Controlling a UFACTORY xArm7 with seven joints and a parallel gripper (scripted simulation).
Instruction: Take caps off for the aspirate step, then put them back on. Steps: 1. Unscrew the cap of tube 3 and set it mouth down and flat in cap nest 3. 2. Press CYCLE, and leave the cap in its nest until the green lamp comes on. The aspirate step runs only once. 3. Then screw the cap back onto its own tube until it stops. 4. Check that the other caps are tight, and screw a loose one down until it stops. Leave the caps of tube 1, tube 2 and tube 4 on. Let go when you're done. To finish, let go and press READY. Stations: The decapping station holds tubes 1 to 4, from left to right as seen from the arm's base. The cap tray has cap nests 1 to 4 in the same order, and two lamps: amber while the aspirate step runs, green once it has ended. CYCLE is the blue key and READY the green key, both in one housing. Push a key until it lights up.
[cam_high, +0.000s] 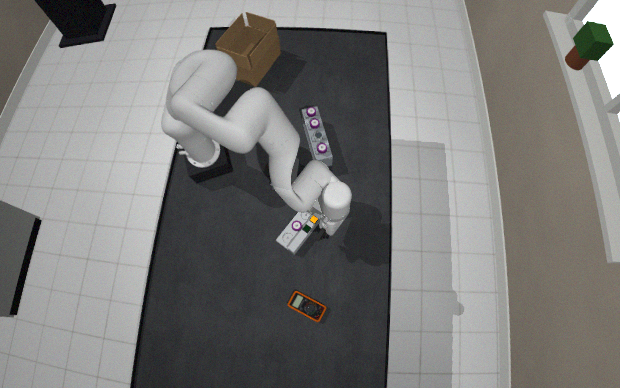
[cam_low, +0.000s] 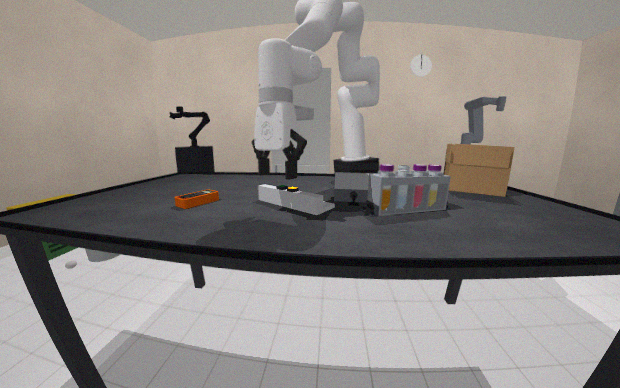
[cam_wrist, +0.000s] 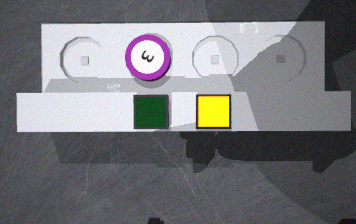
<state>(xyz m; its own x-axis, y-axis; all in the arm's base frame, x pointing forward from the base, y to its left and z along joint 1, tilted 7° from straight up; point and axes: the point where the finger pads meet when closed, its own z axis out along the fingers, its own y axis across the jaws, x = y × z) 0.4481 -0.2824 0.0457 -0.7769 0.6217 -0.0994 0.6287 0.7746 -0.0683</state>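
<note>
Right now my hand is 120 mm past the purple cap, 90 mm above it and 20 mm to the right of it. Round my hand: blue cycle key: 240 mm to the left, 180 mm behind, 40 mm below; then green ready key: 200 mm to the left, 180 mm behind, 40 mm below; then key housing: 220 mm to the left, 160 mm behind, 50 mm below.
</note>
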